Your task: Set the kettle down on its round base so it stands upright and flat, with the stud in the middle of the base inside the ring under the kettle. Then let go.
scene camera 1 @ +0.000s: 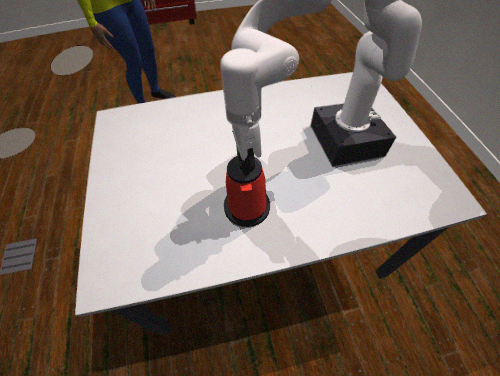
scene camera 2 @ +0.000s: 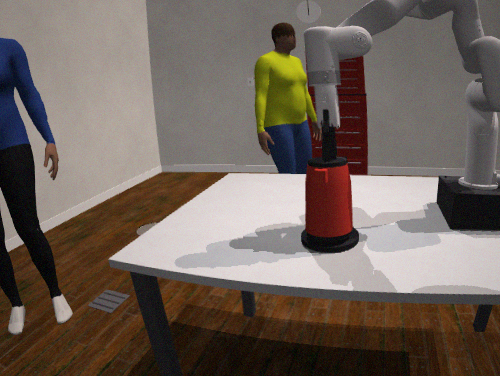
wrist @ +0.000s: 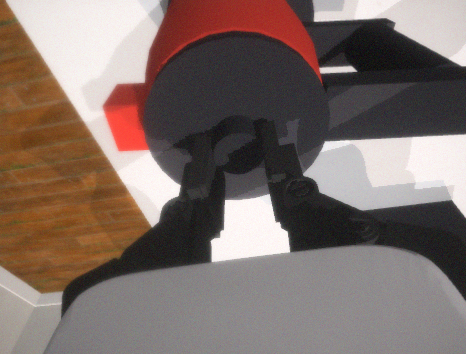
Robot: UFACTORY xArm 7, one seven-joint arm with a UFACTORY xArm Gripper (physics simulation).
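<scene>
The red kettle [scene camera 1: 246, 204] [scene camera 2: 328, 202] [wrist: 232, 17] stands about upright over its black round base [scene camera 1: 247, 222] [scene camera 2: 330, 244] [wrist: 303, 9]. The base's dark rim shows around the kettle's foot in both scene views. The stud and the ring are hidden under the kettle, and I cannot tell whether the kettle rests fully flat. My gripper [scene camera 1: 246, 167] [scene camera 2: 328, 153] [wrist: 240, 151] is shut on the dark knob on top of the black lid [wrist: 235, 80]. The red spout [scene camera 1: 246, 187] [scene camera 2: 322, 173] [wrist: 131, 122] sticks out at the side, with the black handle [wrist: 400, 107] opposite.
The white table [scene camera 1: 135, 150] [scene camera 2: 210, 200] carries the base and the arm's black mounting block [scene camera 1: 355, 142] [scene camera 2: 467, 207]. The block is behind and right of the kettle in scene camera 1. People stand beyond the table, near a red cabinet [scene camera 2: 355, 115].
</scene>
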